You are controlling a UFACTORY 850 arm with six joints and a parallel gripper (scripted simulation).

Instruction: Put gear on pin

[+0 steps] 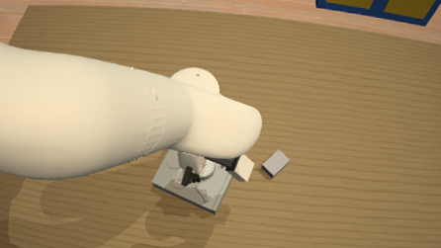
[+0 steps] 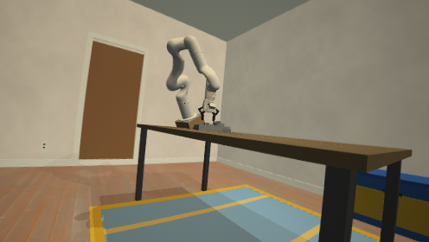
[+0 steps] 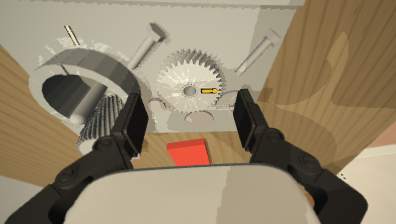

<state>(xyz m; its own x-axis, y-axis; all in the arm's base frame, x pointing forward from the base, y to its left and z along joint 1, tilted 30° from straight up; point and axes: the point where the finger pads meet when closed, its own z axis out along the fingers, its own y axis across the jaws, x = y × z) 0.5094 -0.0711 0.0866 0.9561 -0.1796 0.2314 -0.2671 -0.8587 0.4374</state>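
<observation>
The pale toothed gear is 40 mm below my hand. From my hand the other things lie so: flat red block: 230 mm behind, 80 mm below, 70 mm to the left.
</observation>
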